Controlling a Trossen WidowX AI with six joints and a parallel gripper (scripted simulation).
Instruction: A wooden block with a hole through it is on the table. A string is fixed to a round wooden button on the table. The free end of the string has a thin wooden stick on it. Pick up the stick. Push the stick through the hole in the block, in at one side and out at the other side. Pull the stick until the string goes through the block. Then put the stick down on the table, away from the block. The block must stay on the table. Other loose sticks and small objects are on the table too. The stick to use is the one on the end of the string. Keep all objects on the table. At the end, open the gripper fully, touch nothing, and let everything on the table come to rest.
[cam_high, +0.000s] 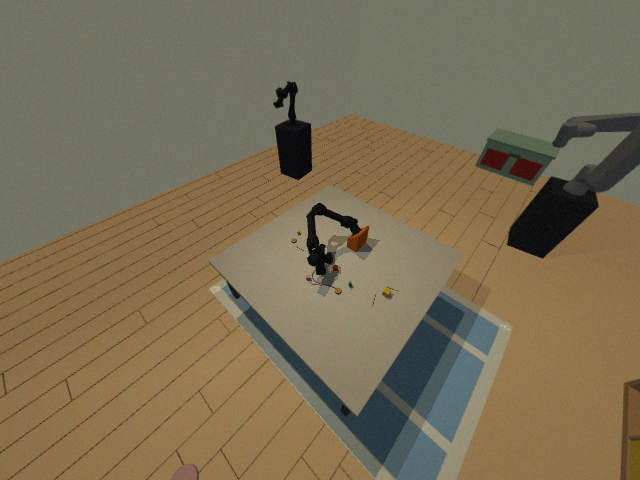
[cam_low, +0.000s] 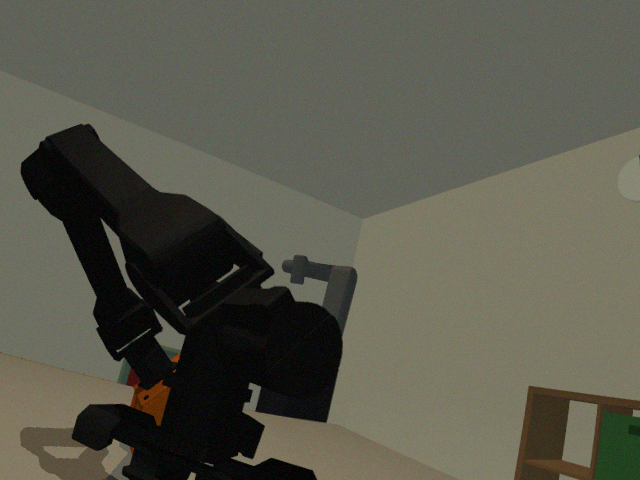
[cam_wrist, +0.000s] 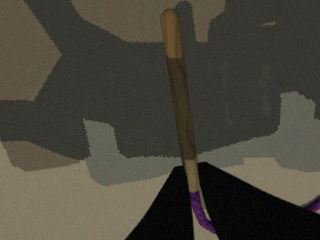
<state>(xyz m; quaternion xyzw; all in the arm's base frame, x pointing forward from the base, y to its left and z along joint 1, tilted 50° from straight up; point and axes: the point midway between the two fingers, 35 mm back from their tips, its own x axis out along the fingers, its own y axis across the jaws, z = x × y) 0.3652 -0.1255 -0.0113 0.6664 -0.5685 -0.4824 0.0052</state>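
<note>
Right now the red block is 70 mm behind my gripper tip and 80 mm to the left of it. Also, from my gripper tip: green piece: 20 mm behind, 230 mm to the left; yellow cube: 90 mm behind, 440 mm to the left.
</note>
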